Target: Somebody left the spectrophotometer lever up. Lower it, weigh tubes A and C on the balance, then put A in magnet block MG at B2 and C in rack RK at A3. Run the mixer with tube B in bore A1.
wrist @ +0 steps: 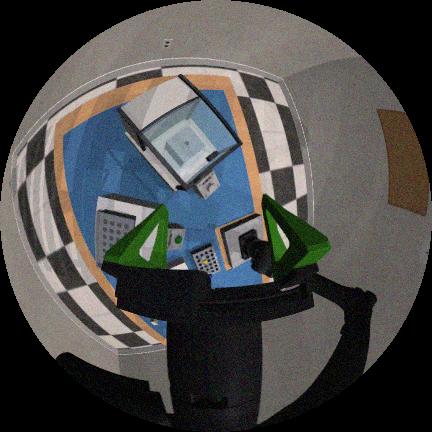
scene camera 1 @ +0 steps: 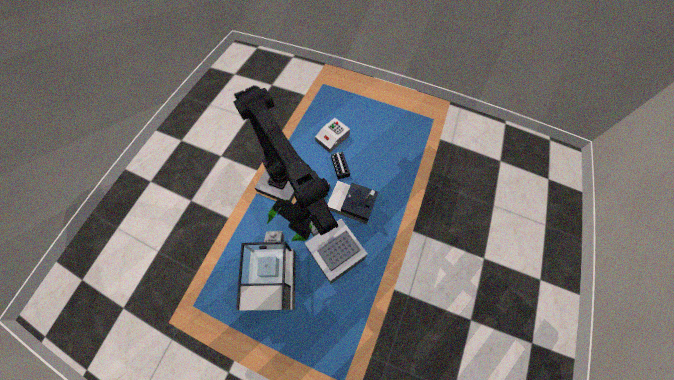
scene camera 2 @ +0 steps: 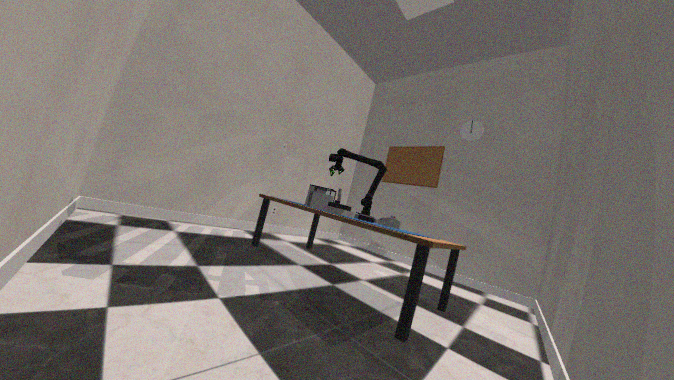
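Where they show: gripper, fingertip midpoint: (wrist: 212,202) (scene camera 1: 280,231) (scene camera 2: 335,175); arm's base, origin of the base link: (wrist: 247,243) (scene camera 1: 280,176).
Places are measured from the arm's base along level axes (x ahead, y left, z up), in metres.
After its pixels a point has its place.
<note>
My gripper (scene camera 1: 287,225) {x 0.219, y -0.301, z 0.316 m} (scene camera 2: 336,172) {x 0.219, y -0.301, z 0.316 m} (wrist: 212,202) {x 0.219, y -0.301, z 0.316 m} is open and empty, high above the table. The glass-walled balance (scene camera 1: 261,297) {x 0.220, y -0.516, z 0.168 m} (scene camera 2: 320,197) (wrist: 157,102) {x 0.223, y -0.508, z 0.168 m} has a pale pan inside. A white machine with a grey block of bores (scene camera 1: 336,250) {x 0.398, y -0.259, z 0.154 m} (wrist: 115,230) {x 0.380, y -0.280, z 0.154 m}, seemingly the mixer, stands beside it. In the wrist view a small rack (wrist: 200,252) {x 0.200, y -0.059, z -0.005 m} holds a yellow spot and a blue spot near its lower edge, perhaps tube caps; letters are unreadable. A black block with a pale stripe (scene camera 1: 340,165) {x 0.249, y 0.163, z 0.011 m} may be the magnet block. A white and dark instrument (scene camera 1: 353,200) {x 0.376, y -0.001, z 0.044 m} may be the spectrophotometer; its lever's position is unclear.
A small dial box (scene camera 1: 273,236) {x 0.116, y -0.284, z 0.036 m} (wrist: 208,185) {x 0.116, y -0.284, z 0.036 m} adjoins the balance. A green-button box (wrist: 175,237) {x 0.262, y -0.168, z 0.034 m} is beside the bored machine. A white keypad device (scene camera 1: 332,133) {x 0.143, y 0.317, z 0.026 m} stands at the far end of the blue mat (scene camera 1: 385,115) {x 0.356, y 0.592, z -0.036 m}. The arm's base (wrist: 232,250) {x 0.077, y -0.008, z 0.002 m} is at the mat's edge.
</note>
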